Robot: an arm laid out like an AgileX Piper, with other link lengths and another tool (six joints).
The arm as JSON. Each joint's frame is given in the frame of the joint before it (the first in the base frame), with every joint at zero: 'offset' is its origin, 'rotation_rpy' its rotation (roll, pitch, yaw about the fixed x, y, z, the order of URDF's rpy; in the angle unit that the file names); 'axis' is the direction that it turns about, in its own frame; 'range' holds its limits. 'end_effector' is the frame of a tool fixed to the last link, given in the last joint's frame.
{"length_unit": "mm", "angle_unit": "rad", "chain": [
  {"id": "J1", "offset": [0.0, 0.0, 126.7], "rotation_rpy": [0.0, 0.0, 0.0], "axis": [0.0, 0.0, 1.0], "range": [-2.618, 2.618]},
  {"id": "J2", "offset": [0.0, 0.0, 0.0], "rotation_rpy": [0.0, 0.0, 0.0], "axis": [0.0, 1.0, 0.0], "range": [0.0, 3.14]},
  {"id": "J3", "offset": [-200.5, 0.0, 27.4], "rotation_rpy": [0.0, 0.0, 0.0], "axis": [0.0, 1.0, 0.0], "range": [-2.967, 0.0]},
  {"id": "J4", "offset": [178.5, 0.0, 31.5], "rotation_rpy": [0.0, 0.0, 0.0], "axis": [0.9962, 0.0, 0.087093], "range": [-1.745, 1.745]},
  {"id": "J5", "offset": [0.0, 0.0, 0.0], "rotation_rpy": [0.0, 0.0, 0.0], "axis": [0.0, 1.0, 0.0], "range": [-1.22, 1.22]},
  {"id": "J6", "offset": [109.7, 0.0, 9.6], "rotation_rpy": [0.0, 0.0, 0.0], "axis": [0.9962, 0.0, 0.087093], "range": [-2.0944, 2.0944]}
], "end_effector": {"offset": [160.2, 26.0, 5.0], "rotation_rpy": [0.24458, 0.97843, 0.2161]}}
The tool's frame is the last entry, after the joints.
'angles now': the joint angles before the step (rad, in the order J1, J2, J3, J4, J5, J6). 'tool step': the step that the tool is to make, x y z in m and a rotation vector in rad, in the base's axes. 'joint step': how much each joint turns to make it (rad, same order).
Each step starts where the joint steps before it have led.
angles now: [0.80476, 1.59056, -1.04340, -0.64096, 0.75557, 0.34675]
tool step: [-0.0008, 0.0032, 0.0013, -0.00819, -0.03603, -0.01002]
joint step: [0.05641, 0.00014, 0.02149, -0.08468, 0.01575, 0.11915]
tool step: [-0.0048, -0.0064, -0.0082, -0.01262, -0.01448, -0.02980]
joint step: [0.03524, -0.00011, 0.06210, -0.07765, 0.00138, 0.12946]
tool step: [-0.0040, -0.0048, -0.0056, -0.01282, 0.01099, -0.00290]
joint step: [0.00136, -0.00019, 0.02485, -0.00538, -0.00300, 0.01134]
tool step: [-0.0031, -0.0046, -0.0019, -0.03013, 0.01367, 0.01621]
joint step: [0.00007, 0.00017, 0.00001, 0.01432, 0.01555, -0.04185]
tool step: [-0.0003, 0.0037, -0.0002, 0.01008, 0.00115, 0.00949]
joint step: [0.00034, -0.00012, 0.00015, 0.00417, -0.01329, -0.00428]
